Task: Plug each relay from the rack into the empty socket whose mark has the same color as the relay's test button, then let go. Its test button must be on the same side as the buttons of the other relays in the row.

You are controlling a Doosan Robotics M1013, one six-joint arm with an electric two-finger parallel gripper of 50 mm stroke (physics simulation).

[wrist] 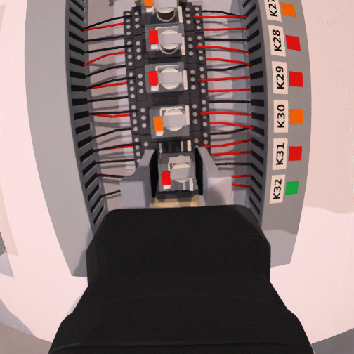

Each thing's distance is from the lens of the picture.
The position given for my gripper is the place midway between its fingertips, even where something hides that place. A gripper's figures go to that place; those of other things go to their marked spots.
my gripper [176, 162]: 17 cm
relay [159, 77]: 16 cm
